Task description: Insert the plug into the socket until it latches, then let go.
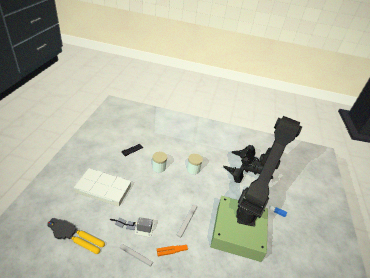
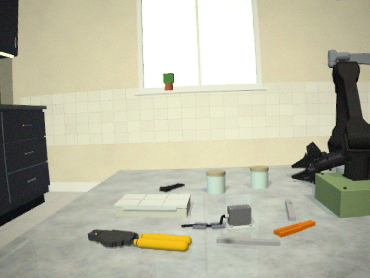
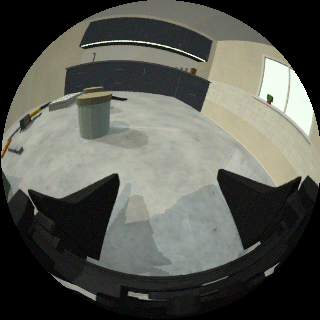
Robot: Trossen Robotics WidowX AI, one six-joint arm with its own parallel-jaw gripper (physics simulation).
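Where they show: gripper, between the fingertips: (image 1: 227,159) (image 2: 291,171) (image 3: 169,176); arm's base, origin of its link: (image 1: 246,217) (image 2: 357,177).
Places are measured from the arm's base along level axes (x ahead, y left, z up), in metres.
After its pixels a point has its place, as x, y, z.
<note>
The socket, a dark grey box on a small white plate (image 1: 145,224) @[0.352, 0.095, -0.026] (image 2: 239,215) @[0.360, 0.100, -0.042] (image 3: 25,121) @[0.365, 0.087, -0.050], stands at the front middle of the table. Grey connector pieces on a thin black cable (image 1: 125,224) @[0.428, 0.087, -0.064] (image 2: 214,225) @[0.416, 0.094, -0.064] lie on the table just left of it, one end reaching up to the box's side. Which piece is the plug, and whether any are joined, I cannot tell. My gripper (image 1: 229,160) @[0.072, -0.334, -0.041] (image 2: 293,171) @[0.072, -0.334, -0.041] (image 3: 169,176) @[0.072, -0.334, -0.041] is open and empty, low over the table behind the green base, well to the right of and behind the socket.
Two lidded jars (image 1: 159,162) @[0.369, -0.196, -0.006] (image 1: 194,164) @[0.220, -0.223, -0.005] stand left of my fingers. A white tiled block (image 1: 103,186) @[0.557, -0.039, -0.036], yellow-handled pliers (image 1: 88,241) @[0.528, 0.178, -0.058], a black bar (image 1: 132,150) @[0.517, -0.292, -0.061], grey bars (image 1: 187,221) @[0.207, 0.026, -0.060] (image 1: 136,254) @[0.357, 0.190, -0.062] and an orange tool (image 1: 172,250) @[0.241, 0.151, -0.060] lie around. A blue piece (image 1: 280,212) @[-0.158, -0.100, -0.059] lies beside the green base (image 1: 235,237) @[0.037, 0.090, -0.003].
</note>
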